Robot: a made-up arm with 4 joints. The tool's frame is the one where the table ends. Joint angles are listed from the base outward.
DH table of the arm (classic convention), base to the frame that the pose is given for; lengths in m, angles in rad. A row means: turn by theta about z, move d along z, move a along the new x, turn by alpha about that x. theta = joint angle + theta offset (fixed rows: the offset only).
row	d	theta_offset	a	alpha
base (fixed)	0	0	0	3.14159
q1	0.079	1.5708	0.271	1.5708
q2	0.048	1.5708	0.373	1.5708
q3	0.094	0	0.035	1.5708
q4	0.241	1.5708	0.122	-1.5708
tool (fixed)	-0.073	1.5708	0	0
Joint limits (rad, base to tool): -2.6..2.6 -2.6..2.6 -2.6..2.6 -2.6..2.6
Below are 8 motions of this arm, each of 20 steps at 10 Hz.
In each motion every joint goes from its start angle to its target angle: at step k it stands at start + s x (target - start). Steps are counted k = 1, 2, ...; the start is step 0. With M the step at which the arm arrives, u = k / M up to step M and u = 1 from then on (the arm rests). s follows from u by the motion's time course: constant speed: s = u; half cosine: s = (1 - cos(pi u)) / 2; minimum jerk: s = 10 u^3 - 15 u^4 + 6 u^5.
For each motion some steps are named. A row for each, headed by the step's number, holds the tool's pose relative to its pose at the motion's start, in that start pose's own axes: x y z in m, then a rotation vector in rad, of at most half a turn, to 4 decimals.
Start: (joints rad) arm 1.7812 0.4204 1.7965 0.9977
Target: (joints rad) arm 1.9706 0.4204 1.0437 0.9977
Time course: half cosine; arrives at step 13
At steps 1, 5, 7, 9, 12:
1: 0.0005 -0.0028 0.0016 -0.0025 0.0049 0.0085
5: 0.0171 -0.0594 0.0377 -0.0556 0.1133 0.1863
7: 0.0363 -0.0987 0.0681 -0.0974 0.2038 0.3185
9: 0.0591 -0.1314 0.0979 -0.1368 0.2947 0.4391
12: 0.0831 -0.1568 0.1249 -0.1717 0.3811 0.5442

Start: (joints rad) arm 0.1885 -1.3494 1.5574 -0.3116
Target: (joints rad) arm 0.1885 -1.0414 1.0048 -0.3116
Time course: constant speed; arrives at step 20
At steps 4, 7, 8, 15, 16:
4: -0.0245 0.0456 0.0140 0.0042 0.0863 -0.0924
7: -0.0393 0.0813 0.0250 0.0119 0.1510 -0.1614
8: -0.0435 0.0934 0.0288 0.0153 0.1726 -0.1843
15: -0.0624 0.1800 0.0562 0.0509 0.3231 -0.3426
16: -0.0636 0.1924 0.0603 0.0577 0.3446 -0.3648

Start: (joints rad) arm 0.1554 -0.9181 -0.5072 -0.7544
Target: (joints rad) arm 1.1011 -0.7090 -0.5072 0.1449
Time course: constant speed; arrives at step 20
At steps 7, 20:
7: -0.2195 0.0330 -0.0490 -0.1468 0.1276 -0.2666
20: -0.5437 0.2747 -0.0723 -0.3620 0.5118 -0.6566

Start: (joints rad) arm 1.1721 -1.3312 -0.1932 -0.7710
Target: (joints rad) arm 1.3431 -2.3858 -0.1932 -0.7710
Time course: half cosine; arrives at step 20
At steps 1, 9, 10, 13, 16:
1: -0.0010 -0.0016 0.0029 -0.0063 -0.0003 -0.0018
9: -0.0744 -0.0645 0.2155 -0.4361 -0.0082 -0.1128
10: -0.0882 -0.0653 0.2581 -0.5176 -0.0071 -0.1314
13: -0.1255 -0.0469 0.3819 -0.7549 0.0005 -0.1805
16: -0.1503 -0.0119 0.4753 -0.9415 0.0105 -0.2133

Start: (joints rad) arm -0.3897 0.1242 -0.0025 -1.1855
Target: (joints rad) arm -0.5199 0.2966 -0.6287 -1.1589
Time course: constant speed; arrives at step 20
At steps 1, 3, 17, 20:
1: -0.0036 0.0078 -0.0003 0.0072 0.0182 -0.0273
3: -0.0102 0.0239 -0.0001 0.0209 0.0556 -0.0817
17: -0.0283 0.1437 0.0255 0.0918 0.3475 -0.4534
20: -0.0249 0.1697 0.0352 0.1007 0.4164 -0.5308

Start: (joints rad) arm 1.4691 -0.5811 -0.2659 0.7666
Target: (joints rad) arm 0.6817 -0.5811 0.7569 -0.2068
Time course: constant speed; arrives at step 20
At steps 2, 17, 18, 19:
2: 0.0555 0.0120 -0.0318 0.0831 -0.1519 -0.0472
17: 0.6413 0.1281 0.0366 0.7943 -1.3836 0.1337
18: 0.6780 0.1377 0.0658 0.8399 -1.4651 0.1806
19: 0.7128 0.1475 0.0978 0.8842 -1.5459 0.2320

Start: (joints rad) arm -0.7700 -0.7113 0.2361 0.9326
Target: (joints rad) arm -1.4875 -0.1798 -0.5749 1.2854
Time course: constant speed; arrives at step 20
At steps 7, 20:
7: 0.1635 0.0359 0.0364 0.0805 -0.0820 0.2156
20: 0.4577 0.0539 0.1891 0.0616 -0.4535 0.7265

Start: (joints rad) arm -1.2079 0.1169 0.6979 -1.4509
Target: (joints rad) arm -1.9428 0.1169 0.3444 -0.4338
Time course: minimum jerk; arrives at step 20
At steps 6, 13, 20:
6: 0.0141 -0.0159 0.0237 -0.0918 0.1059 -0.0513
13: 0.1152 -0.0721 0.1016 -0.4571 0.5774 -0.0564
20: 0.1786 -0.0927 0.1166 -0.6009 0.7725 0.0329

